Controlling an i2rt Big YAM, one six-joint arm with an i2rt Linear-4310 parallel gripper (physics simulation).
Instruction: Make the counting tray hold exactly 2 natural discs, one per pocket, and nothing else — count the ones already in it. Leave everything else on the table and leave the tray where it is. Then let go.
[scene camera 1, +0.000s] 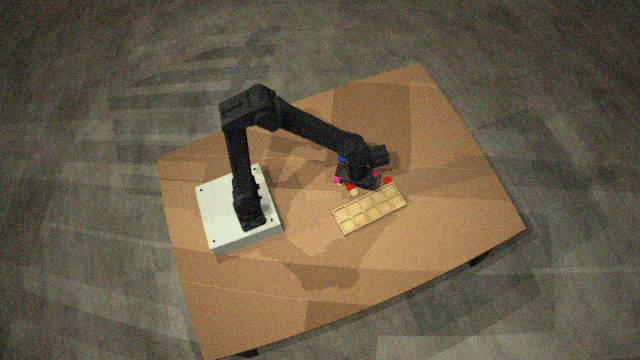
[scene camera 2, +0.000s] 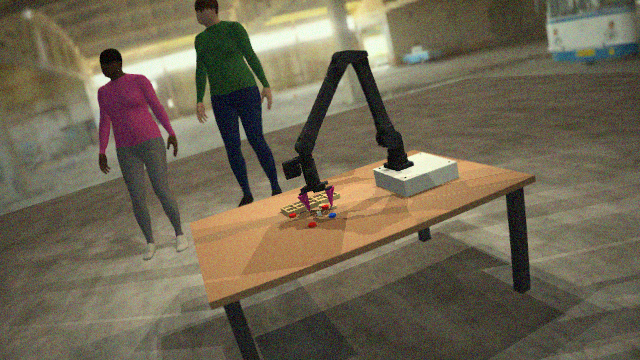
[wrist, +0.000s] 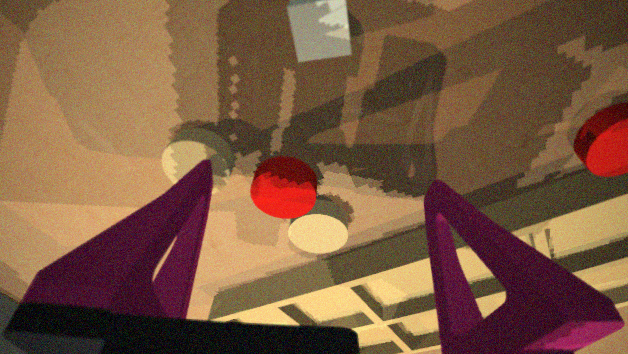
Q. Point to a wooden counting tray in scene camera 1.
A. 367, 209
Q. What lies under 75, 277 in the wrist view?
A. My gripper.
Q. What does the white cube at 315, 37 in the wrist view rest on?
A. The table.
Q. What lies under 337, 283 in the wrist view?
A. A wooden counting tray.
